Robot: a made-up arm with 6 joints.
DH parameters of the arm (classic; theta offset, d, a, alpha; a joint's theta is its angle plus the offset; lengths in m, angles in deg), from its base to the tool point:
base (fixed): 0 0.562 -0.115 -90
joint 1: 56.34 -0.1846 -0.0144 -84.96
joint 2: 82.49 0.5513 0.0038 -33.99
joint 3: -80.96 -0.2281 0.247 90
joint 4: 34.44 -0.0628 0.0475 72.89
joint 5: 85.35 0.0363 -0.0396 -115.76
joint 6: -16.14 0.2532 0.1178 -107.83
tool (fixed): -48.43 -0.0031 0 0
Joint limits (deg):
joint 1: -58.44..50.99
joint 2: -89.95..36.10
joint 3: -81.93..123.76
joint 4: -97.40..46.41
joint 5: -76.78..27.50
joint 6: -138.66..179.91
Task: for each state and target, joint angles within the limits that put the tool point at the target. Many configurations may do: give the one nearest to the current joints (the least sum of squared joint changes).
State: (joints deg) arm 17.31 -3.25 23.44 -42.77 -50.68 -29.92
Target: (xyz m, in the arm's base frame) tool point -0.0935 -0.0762 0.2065
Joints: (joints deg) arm -27.95 -19.01 22.58 -10.94 -10.76 -54.62
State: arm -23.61 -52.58 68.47 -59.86 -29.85 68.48
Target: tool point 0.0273 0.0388 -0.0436
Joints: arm -47.40 -89.95 66.71 -64.65 -39.83 53.37
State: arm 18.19 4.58 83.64 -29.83 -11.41 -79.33
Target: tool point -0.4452 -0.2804 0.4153
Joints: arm 33.20 31.53 88.35 -15.85 -23.42 -72.42
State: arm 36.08 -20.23 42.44 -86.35 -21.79 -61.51
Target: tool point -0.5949 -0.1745 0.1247
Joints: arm 11.59 -9.71 49.46 -97.40 -37.38 -52.30
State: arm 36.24 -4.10 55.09 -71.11 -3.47 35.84
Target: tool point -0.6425 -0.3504 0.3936
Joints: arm 20.86 -4.63 68.12 -76.74 7.94 42.39
